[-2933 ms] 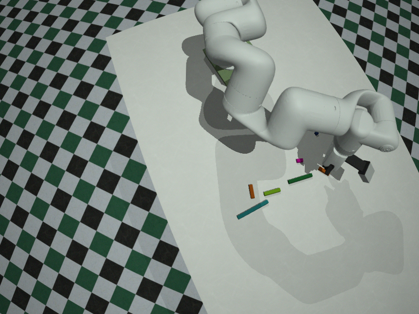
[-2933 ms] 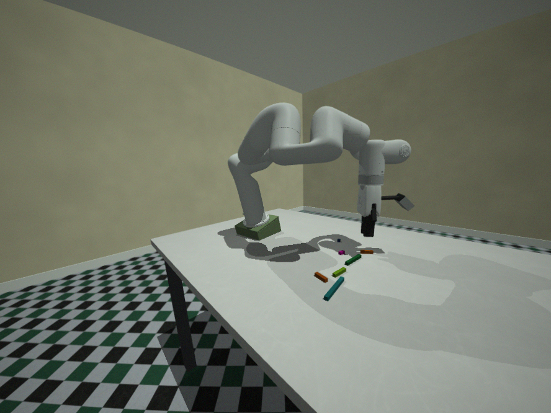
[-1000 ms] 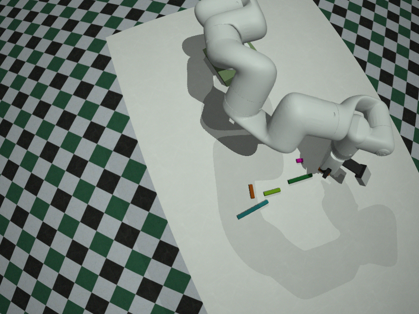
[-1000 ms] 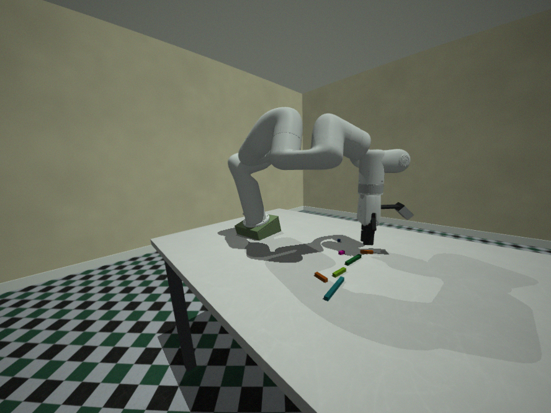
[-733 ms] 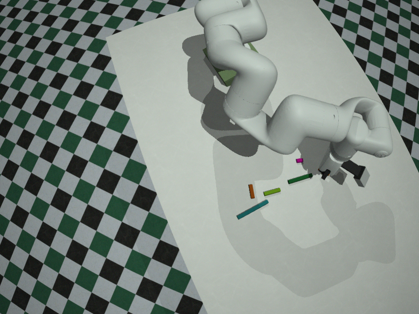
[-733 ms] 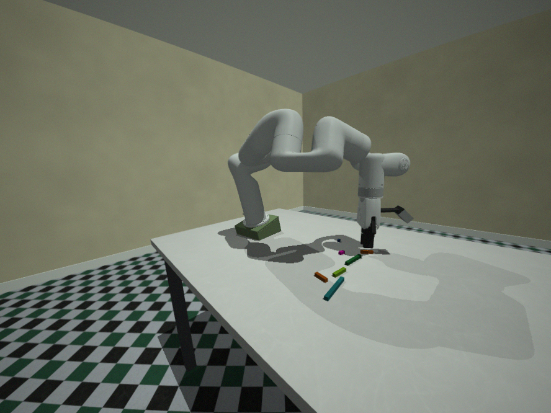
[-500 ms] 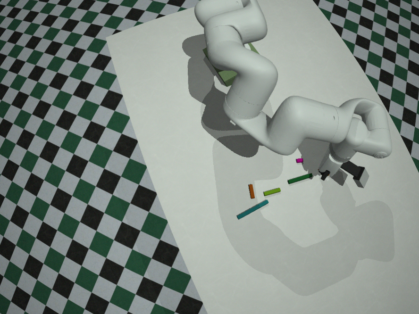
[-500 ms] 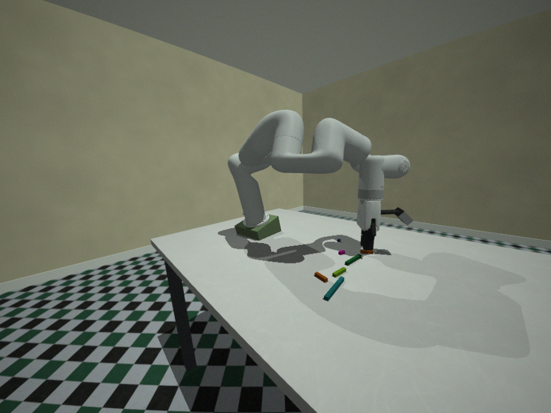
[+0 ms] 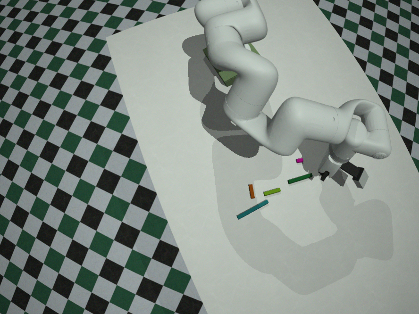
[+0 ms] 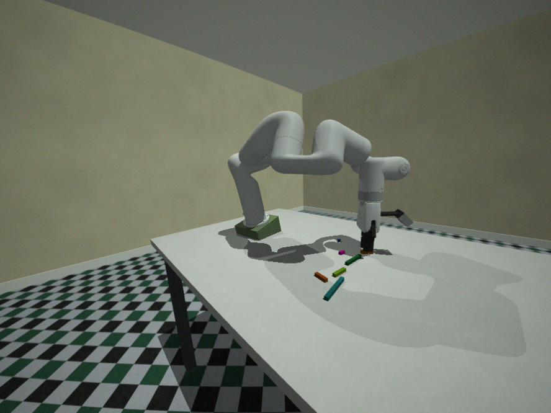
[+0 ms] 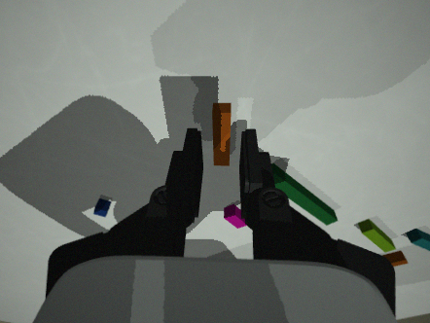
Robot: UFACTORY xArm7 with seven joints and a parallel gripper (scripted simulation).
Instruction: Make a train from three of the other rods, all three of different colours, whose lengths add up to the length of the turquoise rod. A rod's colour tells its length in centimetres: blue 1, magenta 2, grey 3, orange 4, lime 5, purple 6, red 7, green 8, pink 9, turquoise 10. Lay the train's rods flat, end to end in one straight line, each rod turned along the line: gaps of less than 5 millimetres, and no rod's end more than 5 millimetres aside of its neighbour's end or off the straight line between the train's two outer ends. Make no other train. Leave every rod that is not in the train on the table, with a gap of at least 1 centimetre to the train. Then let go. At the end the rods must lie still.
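My hand is 120 mm past the blue rod, 30 mm to the right of it and 30 mm above it. Also, from my hand: magenta rod 60 mm behind, 60 mm to the right, 30 mm below; green rod 10 mm behind, 80 mm to the right, 30 mm below; lime rod 180 mm to the right, 30 mm below.
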